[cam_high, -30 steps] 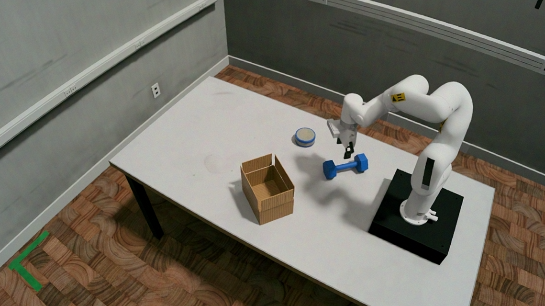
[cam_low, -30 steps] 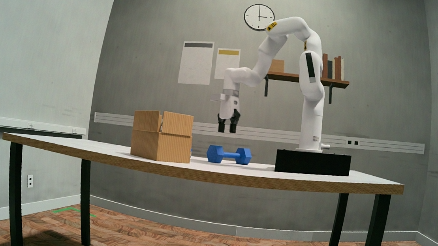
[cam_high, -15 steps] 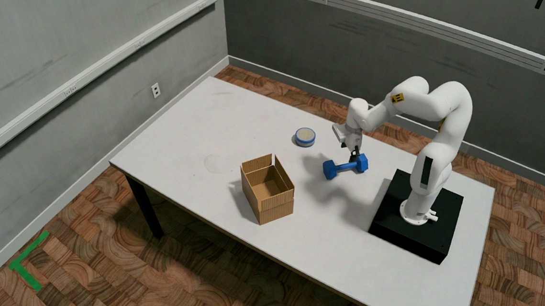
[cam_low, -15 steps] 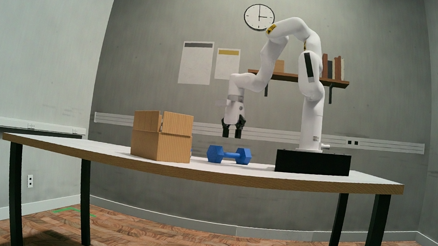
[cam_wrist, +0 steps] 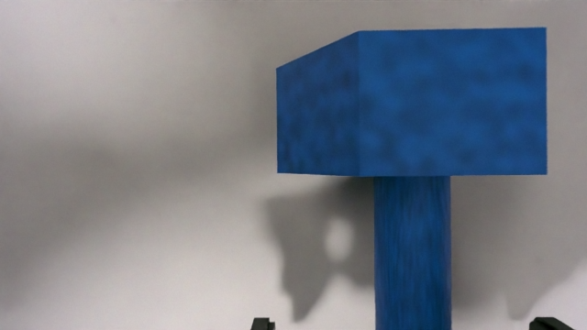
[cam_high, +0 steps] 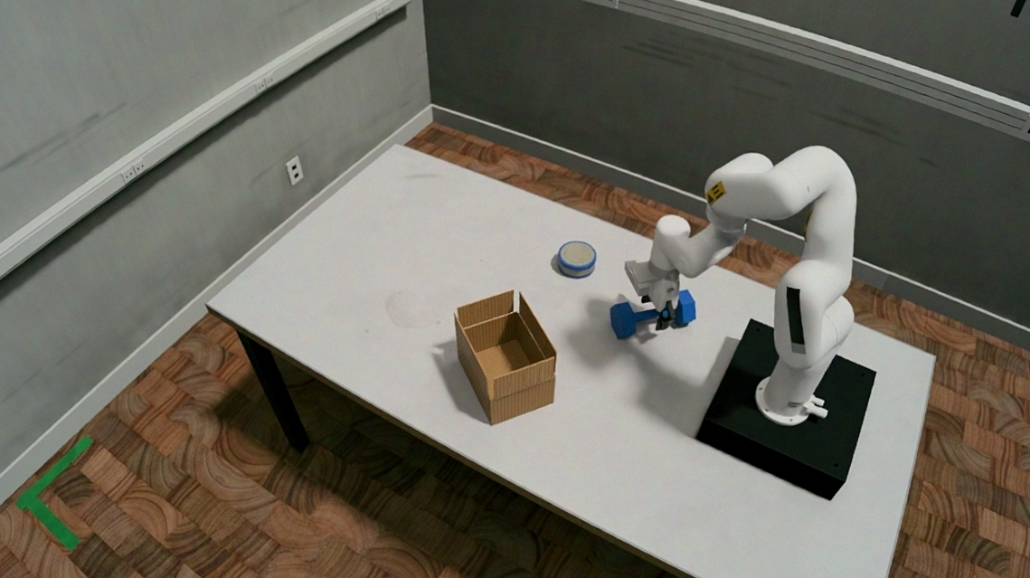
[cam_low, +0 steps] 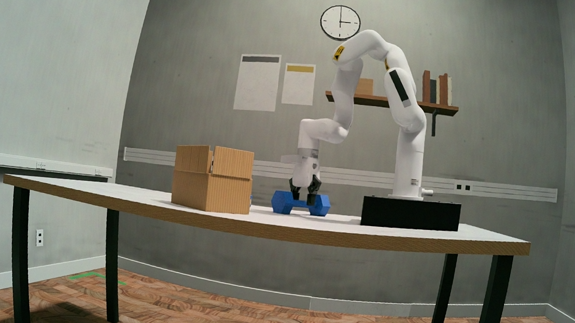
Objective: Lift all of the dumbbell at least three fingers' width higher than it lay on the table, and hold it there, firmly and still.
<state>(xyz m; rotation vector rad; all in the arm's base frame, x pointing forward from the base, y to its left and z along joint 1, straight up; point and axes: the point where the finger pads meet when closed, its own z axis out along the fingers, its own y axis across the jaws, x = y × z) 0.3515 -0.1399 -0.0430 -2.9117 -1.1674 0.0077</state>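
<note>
Right now the blue dumbbell is 1 cm below my hand. Also, from my hand: round blue-rimmed container 25 cm ahead, 10 cm to the right, 2 cm below.
</note>
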